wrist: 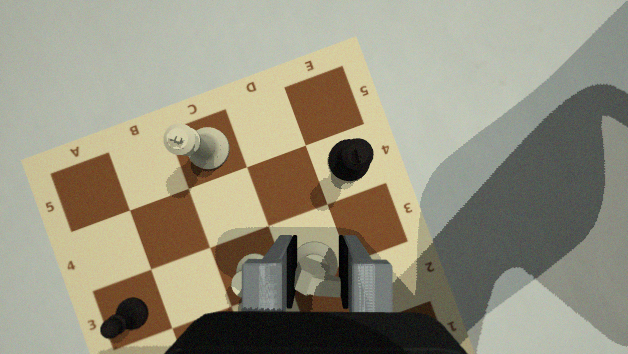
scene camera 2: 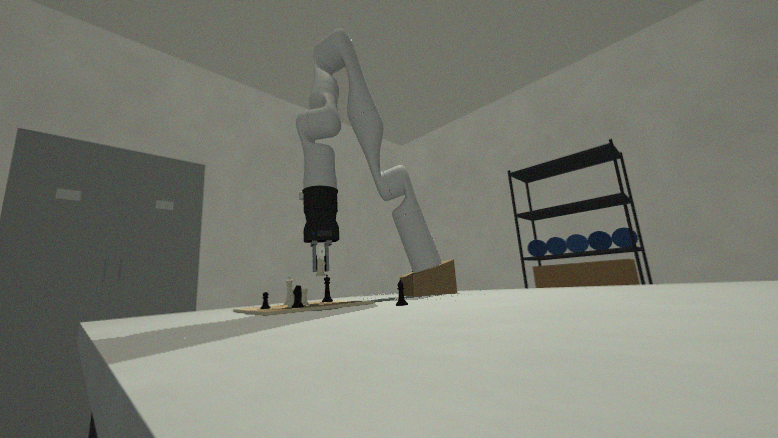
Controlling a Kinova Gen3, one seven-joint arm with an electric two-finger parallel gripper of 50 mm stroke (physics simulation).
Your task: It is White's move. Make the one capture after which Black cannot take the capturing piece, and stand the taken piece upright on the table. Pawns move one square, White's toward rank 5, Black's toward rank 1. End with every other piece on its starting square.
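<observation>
My gripper is shut on a white knight, upright above the board, over about D3. A white king stands on C5, a black king on E4 and a black pawn on A3. A short white piece stands around C3, partly hidden by the left finger. A black knight stands on the board in the scene view; its square is unclear. A black bishop stands upright on the table.
The white table surrounds the board. The arm's wooden base block stands behind the bishop. A black shelf rack and grey cabinet stand in the background. The gripper body covers the lower middle of the wrist view.
</observation>
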